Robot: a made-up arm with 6 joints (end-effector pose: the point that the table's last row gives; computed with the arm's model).
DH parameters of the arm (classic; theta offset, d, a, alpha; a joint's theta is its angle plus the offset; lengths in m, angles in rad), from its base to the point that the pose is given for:
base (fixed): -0.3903 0 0.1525 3.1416
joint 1: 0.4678 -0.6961 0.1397 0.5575
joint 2: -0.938 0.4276 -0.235 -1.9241
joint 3: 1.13 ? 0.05 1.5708
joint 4: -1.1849 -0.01 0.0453 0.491
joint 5: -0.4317 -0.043 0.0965 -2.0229
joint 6: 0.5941 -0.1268 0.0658 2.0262
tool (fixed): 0.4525 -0.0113 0 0
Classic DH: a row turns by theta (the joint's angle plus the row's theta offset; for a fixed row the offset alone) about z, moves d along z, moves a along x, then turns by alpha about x.
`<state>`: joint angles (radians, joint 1 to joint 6).
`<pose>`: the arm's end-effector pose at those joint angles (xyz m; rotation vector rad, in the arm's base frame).
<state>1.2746 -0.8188 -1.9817 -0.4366 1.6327 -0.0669</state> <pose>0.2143 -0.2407 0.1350 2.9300 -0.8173 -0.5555</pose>
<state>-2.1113 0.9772 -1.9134 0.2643 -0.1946 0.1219</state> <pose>-0.0897 0.0021 0.4464 -0.7866 -1.4497 1.2484</pose>
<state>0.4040 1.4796 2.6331 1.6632 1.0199 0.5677</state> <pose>0.2990 0.3450 0.2148 -0.8210 1.4913 2.0987</pose>
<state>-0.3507 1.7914 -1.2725 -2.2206 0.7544 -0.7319</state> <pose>0.0459 0.3328 0.5276 -2.0168 -1.7790 0.4124</pose>
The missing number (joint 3, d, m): 0.1263
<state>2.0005 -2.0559 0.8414 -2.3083 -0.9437 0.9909</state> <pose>-0.3220 -0.4096 0.4939 0.8075 0.2564 -2.6151</pose>
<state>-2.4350 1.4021 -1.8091 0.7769 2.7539 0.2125</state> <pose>0.0799 -0.1738 0.1864 1.8986 -0.5040 0.0759</pose>
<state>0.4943 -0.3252 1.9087 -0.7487 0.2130 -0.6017</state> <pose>0.3408 -0.1583 0.2015 0.0472 -0.0041 1.2551</pose>
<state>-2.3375 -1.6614 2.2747 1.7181 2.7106 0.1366</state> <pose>-0.0514 0.4602 0.5201 -0.9490 0.7955 -2.3535</pose>
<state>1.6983 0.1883 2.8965 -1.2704 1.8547 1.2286</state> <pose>0.2452 -0.1679 0.2969 -0.7452 1.1964 -0.8322</pose>
